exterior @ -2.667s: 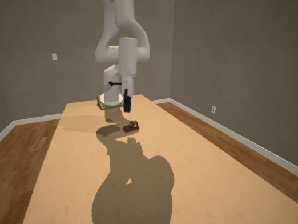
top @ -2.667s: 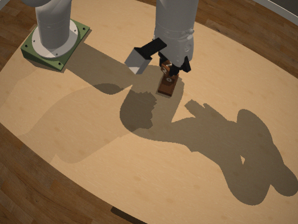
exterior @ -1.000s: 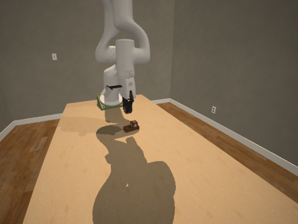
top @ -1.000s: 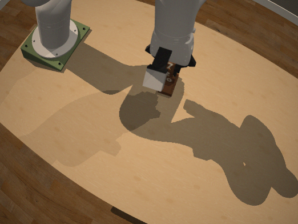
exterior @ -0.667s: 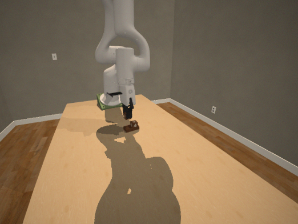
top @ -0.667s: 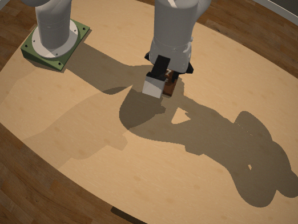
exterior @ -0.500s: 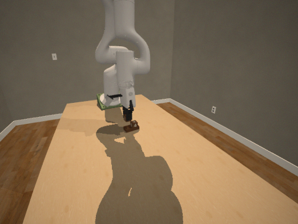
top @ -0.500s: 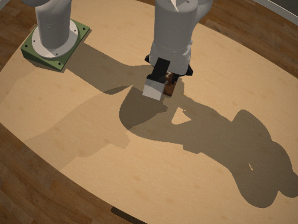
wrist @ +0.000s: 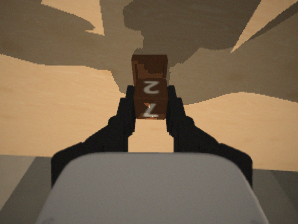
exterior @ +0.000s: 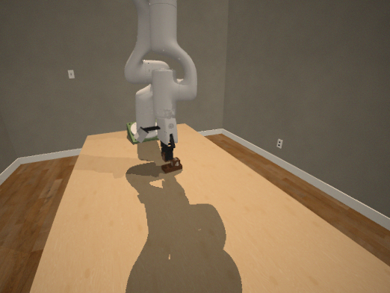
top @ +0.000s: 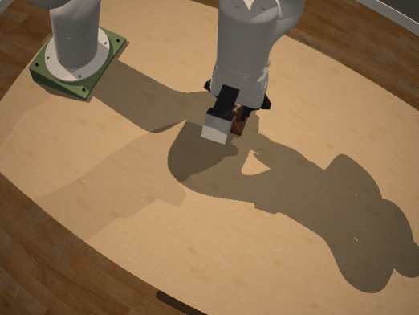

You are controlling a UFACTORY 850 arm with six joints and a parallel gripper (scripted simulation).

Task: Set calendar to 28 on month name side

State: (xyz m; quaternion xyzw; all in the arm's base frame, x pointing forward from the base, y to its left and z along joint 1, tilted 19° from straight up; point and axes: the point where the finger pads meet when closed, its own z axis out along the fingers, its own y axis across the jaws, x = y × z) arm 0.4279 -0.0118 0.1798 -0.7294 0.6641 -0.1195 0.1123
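The tray lies 70 mm below my hand and 20 mm to the left of it.
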